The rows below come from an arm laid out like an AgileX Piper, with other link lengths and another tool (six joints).
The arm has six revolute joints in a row. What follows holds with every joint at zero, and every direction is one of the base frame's.
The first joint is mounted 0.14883 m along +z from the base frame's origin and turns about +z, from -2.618 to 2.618 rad.
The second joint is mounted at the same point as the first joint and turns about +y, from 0 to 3.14 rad.
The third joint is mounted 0.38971 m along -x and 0.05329 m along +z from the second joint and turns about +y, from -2.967 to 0 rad.
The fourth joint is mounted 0.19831 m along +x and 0.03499 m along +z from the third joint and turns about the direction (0.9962, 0, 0.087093), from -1.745 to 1.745 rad.
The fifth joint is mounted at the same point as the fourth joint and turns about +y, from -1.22 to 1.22 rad.
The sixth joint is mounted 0.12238 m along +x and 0.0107 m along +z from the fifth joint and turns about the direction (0.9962, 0, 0.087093), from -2.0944 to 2.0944 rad.
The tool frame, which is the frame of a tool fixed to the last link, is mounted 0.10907 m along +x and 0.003 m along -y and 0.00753 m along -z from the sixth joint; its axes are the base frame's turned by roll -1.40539, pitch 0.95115 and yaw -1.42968 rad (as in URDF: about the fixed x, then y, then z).
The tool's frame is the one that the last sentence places.
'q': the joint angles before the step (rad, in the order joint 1, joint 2, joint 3, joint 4, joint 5, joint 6). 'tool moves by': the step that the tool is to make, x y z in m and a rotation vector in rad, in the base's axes. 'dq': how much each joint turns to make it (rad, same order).
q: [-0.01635 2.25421 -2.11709 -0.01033 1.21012 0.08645]
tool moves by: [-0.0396 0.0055 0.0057 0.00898 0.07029 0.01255]
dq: [0.00537 -0.08476 0.15623 0.01033 -0.00110 -0.00838]
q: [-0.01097 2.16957 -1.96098 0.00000 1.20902 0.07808]
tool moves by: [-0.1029 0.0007 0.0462 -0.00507 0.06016 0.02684]
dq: [0.00011 -0.27279 0.33335 -0.00002 -0.00046 -0.02732]
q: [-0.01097 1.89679 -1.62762 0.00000 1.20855 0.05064]
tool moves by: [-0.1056 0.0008 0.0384 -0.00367 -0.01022 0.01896]
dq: [-0.00010 -0.29060 0.27731 0.00002 0.00303 -0.01940]
